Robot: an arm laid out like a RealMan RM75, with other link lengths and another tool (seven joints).
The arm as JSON. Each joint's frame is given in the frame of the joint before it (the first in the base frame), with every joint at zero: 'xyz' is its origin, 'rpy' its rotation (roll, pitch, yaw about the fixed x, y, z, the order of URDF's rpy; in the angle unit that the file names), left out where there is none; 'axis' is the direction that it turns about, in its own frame. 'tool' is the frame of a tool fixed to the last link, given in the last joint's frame.
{
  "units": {
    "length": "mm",
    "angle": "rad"
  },
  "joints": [
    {
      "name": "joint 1",
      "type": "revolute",
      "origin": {
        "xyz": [
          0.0,
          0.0,
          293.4
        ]
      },
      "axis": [
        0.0,
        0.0,
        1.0
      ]
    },
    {
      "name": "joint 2",
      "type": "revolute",
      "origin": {
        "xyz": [
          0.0,
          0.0,
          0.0
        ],
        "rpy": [
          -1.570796,
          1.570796,
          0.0
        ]
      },
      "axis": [
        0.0,
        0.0,
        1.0
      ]
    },
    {
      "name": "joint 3",
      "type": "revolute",
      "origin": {
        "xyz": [
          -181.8,
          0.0,
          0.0
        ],
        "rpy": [
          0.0,
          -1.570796,
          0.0
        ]
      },
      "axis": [
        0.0,
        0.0,
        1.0
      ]
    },
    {
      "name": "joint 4",
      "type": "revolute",
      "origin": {
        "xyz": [
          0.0,
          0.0,
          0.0
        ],
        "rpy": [
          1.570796,
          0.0,
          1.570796
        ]
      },
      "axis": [
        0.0,
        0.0,
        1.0
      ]
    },
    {
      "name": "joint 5",
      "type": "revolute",
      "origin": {
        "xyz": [
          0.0,
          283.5,
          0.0
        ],
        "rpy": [
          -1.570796,
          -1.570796,
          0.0
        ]
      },
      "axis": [
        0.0,
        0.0,
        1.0
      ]
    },
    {
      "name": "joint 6",
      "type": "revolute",
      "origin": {
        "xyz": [
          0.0,
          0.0,
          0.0
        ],
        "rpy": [
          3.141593,
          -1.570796,
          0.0
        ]
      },
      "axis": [
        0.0,
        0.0,
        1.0
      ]
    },
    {
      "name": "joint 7",
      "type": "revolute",
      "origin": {
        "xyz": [
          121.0,
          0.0,
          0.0
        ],
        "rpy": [
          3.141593,
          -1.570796,
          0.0
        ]
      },
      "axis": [
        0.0,
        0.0,
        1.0
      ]
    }
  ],
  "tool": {
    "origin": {
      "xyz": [
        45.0,
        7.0,
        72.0
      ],
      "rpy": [
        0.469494,
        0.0,
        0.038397
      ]
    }
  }
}
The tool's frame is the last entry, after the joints.
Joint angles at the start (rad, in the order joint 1, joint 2, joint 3, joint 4, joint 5, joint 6, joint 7):
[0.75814 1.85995 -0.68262 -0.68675 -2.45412 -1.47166 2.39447]
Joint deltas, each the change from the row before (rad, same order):
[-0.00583 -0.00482 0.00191 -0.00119 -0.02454 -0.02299 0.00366]
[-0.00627 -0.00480 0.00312 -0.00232 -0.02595 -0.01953 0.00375]
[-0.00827 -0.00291 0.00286 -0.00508 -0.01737 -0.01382 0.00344]
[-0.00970 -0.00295 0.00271 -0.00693 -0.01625 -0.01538 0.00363]
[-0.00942 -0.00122 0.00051 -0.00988 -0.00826 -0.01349 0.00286]
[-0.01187 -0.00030 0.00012 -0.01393 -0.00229 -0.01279 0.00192]
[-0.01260 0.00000 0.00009 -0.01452 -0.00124 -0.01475 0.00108]
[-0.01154 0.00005 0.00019 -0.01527 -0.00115 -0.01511 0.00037]
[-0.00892 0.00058 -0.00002 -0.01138 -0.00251 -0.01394 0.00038]
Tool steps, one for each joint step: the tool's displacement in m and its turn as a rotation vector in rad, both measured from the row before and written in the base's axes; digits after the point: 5 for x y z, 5 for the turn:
[0.00574 -0.00589 0.00094 -0.02439 -0.01487 -0.01532]
[0.00623 -0.00535 0.00163 -0.02007 -0.01692 -0.01652]
[0.00528 -0.00416 0.00197 -0.01129 -0.01154 -0.01453]
[0.00527 -0.00451 0.00243 -0.01111 -0.01076 -0.01514]
[0.00322 -0.00354 0.00232 -0.00729 -0.00618 -0.00969]
[0.00255 -0.00323 0.00294 -0.00286 -0.00299 -0.00708]
[0.00235 -0.00371 0.00288 -0.00428 -0.00157 -0.00657]
[0.00175 -0.00350 0.00301 -0.00425 -0.00183 -0.00448]
[0.00141 -0.00336 0.00185 -0.00668 -0.00131 -0.00455]

